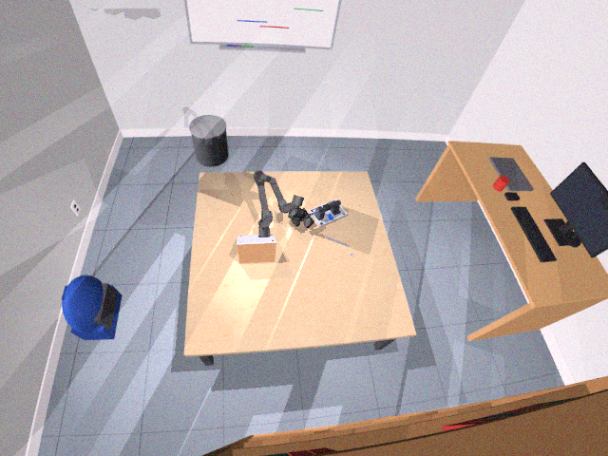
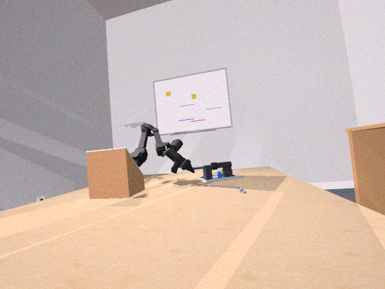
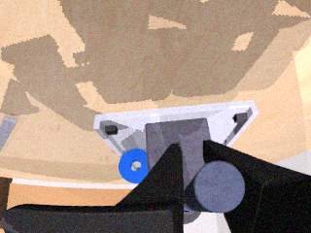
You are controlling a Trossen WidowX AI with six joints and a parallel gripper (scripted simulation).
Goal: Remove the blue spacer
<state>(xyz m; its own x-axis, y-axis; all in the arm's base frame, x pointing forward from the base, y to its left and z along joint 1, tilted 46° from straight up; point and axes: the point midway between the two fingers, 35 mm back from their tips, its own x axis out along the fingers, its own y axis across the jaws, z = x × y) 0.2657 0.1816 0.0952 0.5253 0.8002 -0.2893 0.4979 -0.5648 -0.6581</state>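
The dark shaft lies 5 cm ahead of my gripper tip, 3 cm to the left of it and 2 cm above it. From my gripper tip the other things lie so: small piece: 28 cm ahead, 25 cm to the right, 5 cm below; blue spacer: 15 cm ahead, 3 cm to the left, 3 cm below.
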